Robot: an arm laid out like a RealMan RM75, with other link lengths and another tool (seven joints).
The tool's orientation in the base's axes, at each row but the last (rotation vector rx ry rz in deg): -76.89 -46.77 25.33; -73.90 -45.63 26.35; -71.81 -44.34 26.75; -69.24 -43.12 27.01
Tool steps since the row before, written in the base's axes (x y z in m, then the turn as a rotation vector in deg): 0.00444 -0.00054 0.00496 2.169 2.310 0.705; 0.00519 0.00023 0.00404 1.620 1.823 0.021; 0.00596 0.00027 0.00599 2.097 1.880 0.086; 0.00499 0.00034 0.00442 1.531 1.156 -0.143
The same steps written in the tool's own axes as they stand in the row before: 0.00384 -0.00416 -0.00355 3.243 0.153 -0.020; 0.00464 -0.00318 -0.00341 2.358 0.624 0.014; 0.00573 -0.00511 -0.00354 2.732 0.622 -0.294; 0.00477 -0.00379 -0.00273 1.791 0.584 -0.390
